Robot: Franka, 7 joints.
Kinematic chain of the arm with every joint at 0, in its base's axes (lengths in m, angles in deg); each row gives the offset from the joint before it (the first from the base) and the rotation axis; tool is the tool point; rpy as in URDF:
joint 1: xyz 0 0 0.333 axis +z
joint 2: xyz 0 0 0 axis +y
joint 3: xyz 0 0 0.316 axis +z
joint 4: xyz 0.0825 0 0 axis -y
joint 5: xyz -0.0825 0 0.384 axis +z
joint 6: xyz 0 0 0 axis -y
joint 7: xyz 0.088 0 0 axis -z
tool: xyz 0 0 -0.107 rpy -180 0 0
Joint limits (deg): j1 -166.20..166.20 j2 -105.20..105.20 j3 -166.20..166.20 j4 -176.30..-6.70 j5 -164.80..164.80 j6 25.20..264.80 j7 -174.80..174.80
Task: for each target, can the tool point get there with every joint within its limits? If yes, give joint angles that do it. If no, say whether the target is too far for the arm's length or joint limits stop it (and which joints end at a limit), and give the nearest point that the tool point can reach.
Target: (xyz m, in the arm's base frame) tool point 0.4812 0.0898 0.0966
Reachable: yes | joints 132.92 -85.31 -106.23 -119.49 71.81 235.17 4.10
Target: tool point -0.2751 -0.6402 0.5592
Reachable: yes | joints 69.09 -87.69 51.56 -23.91 82.72 231.86 -63.50
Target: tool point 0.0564 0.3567 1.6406
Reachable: no: too far | nearest point 0.0357 0.2256 1.1599 | short by 0.499 m
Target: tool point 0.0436 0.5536 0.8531
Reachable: yes | joints 76.84 -3.25 6.73 -81.28 127.48 132.58 21.27
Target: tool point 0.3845 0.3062 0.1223
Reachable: yes | joints -44.31 86.14 71.43 -132.28 67.49 162.53 61.72
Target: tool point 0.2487 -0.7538 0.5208
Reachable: yes | joints 90.73 -86.80 -45.14 -44.86 33.08 200.82 -64.66
